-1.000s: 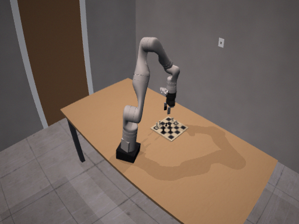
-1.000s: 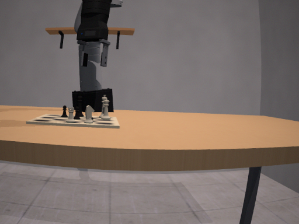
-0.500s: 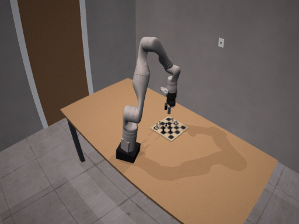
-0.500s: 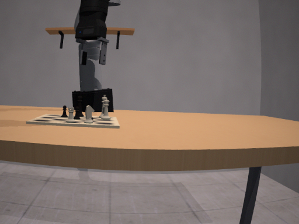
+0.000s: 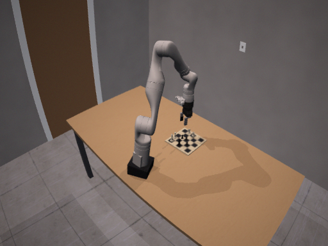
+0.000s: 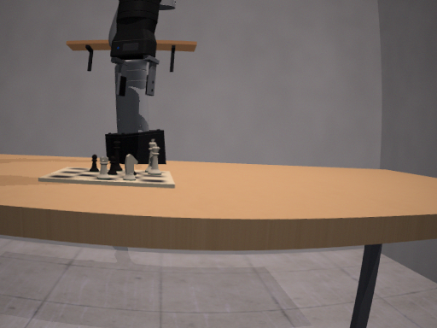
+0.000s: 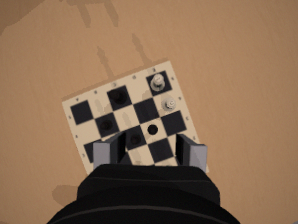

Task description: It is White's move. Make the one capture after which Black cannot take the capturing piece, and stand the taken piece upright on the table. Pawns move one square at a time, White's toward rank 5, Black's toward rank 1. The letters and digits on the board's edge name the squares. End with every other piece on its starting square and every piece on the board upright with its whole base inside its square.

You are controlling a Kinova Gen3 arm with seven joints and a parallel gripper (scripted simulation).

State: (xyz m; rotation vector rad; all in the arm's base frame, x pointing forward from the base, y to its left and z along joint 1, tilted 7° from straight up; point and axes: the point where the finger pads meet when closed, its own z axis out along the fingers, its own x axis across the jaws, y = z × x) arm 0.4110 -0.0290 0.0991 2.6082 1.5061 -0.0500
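Now: hand 4 cm to the left of the chessboard and 16 cm above it. From my hand the other things lie so: tall white piece 7 cm behind, 5 cm to the left, 13 cm below.
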